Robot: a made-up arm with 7 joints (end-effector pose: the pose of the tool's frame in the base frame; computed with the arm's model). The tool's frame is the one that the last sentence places.
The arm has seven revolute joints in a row. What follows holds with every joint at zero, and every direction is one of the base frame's. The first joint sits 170 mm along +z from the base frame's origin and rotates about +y. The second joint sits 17 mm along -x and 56 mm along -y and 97 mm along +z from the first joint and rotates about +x. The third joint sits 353 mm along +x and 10 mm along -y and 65 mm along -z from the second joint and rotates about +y. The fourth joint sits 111 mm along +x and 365 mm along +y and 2 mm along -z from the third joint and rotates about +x. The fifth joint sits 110 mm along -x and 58 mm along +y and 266 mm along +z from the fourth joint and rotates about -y. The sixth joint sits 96 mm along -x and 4 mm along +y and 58 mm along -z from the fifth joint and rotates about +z. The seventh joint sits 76 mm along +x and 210 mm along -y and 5 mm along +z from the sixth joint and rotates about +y. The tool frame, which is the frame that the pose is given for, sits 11 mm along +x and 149 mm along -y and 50 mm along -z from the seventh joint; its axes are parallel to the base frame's.
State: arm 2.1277 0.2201 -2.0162 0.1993 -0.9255 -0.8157 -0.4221
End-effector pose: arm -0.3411 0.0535 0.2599 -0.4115 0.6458 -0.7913
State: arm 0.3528 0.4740 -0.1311 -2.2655 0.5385 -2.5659 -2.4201
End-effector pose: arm 0.0023 0.3053 0.0086 1.2750 1.6035 0.1233
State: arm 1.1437 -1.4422 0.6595 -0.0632 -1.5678 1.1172 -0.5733
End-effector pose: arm -0.1318 -0.0311 -0.1750 -0.5280 2.2322 -0.7532
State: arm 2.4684 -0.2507 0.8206 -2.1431 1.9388 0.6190 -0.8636
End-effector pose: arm -0.3494 0.7333 0.2286 2.8710 0.0515 0.4607
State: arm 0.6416 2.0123 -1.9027 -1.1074 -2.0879 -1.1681 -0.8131
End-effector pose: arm 0.4335 -0.3249 0.9662 0.3638 2.2967 -1.4799
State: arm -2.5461 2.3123 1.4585 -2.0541 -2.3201 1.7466 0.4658
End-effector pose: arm -0.2242 -0.4395 -0.0355 -1.5300 0.4336 0.3370
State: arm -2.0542 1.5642 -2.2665 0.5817 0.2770 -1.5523 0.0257
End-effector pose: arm -0.6260 0.3342 0.5006 -1.8486 -0.0829 -1.1897
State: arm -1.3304 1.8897 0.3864 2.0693 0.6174 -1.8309 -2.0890
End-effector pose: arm -0.3820 -0.2806 0.2721 0.5939 0.6146 -0.0773
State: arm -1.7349 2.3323 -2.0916 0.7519 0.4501 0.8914 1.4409
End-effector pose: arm -0.1124 -0.1384 0.2856 2.0566 -2.1105 0.2121
